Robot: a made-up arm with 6 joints. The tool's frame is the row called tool.
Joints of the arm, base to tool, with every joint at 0 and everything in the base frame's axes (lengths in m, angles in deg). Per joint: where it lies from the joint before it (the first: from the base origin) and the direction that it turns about. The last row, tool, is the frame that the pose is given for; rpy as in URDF.
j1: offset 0 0 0.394 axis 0 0 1
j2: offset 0 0 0 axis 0 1 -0.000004
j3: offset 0.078 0 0.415 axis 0 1 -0.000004
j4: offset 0.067 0 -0.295 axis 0 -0.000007 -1
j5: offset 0 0 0 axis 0 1 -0.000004
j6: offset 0.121 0 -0.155 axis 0 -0.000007 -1
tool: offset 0 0 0 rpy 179.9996 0 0
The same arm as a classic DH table. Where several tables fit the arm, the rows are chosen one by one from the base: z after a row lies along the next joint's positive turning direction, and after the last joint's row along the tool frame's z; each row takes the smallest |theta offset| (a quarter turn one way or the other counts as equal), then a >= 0, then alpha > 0; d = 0 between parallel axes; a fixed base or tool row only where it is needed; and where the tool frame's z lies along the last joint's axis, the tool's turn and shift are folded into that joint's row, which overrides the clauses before.
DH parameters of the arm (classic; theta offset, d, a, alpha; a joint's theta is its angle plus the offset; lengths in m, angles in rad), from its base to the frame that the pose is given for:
j1: 0 0.394 0 -1.5708
j2: -1.385 0 0.4223 0
j3: 1.385 0 0.067 -1.5708
j4: 0 0.295 0 1.5708
j5: 0 0 0.121 -1.5708
j6: 0 0.155 0 0

